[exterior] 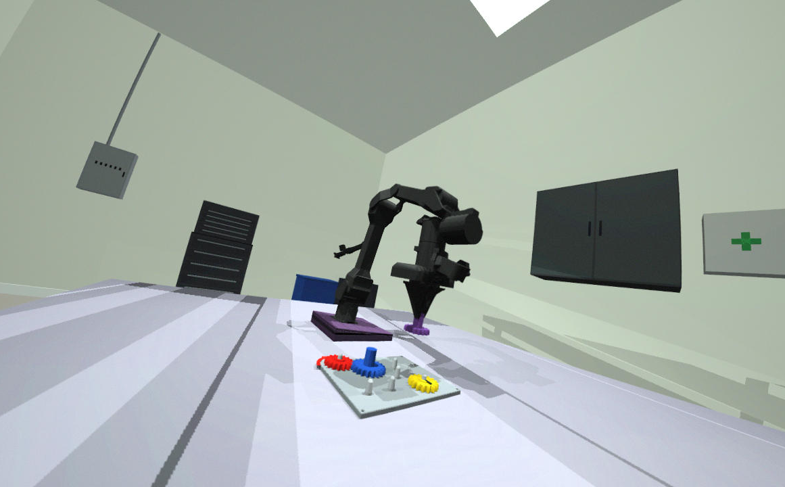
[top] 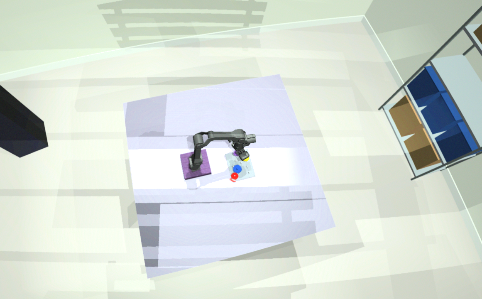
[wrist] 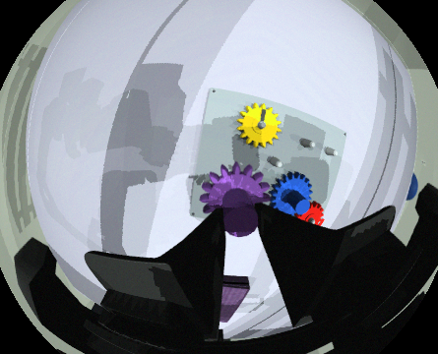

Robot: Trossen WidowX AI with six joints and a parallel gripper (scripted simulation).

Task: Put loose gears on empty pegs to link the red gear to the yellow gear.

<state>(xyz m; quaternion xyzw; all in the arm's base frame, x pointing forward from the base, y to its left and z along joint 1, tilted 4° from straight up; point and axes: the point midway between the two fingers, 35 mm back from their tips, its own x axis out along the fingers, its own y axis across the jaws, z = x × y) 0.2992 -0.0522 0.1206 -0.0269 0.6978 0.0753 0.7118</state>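
Right now the yellow gear is 60 mm ahead of my gripper tip, 30 mm to the right of it and 100 mm below it. Round my gripper tip: red gear (70 mm behind, 130 mm to the right, 100 mm below); then purple gear (10 mm below); then blue gear (30 mm behind, 90 mm to the right, 90 mm below).
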